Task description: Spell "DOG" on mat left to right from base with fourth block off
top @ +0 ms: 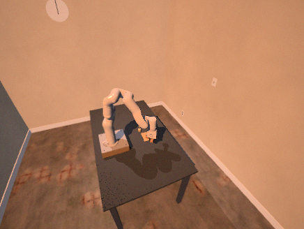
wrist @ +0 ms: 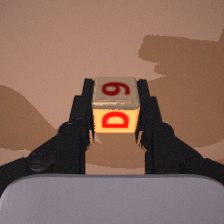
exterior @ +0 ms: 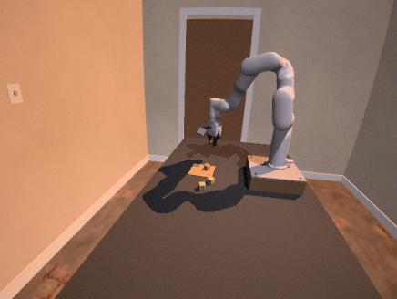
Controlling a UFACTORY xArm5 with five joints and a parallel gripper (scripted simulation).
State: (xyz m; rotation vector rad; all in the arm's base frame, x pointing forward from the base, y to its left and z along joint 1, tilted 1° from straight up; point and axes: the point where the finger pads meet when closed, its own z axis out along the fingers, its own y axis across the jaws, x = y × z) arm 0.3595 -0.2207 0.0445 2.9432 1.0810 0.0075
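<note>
Right now my hand is 6 cm short of the orange mat, 18 cm to the right of it and 12 cm above it.
</note>
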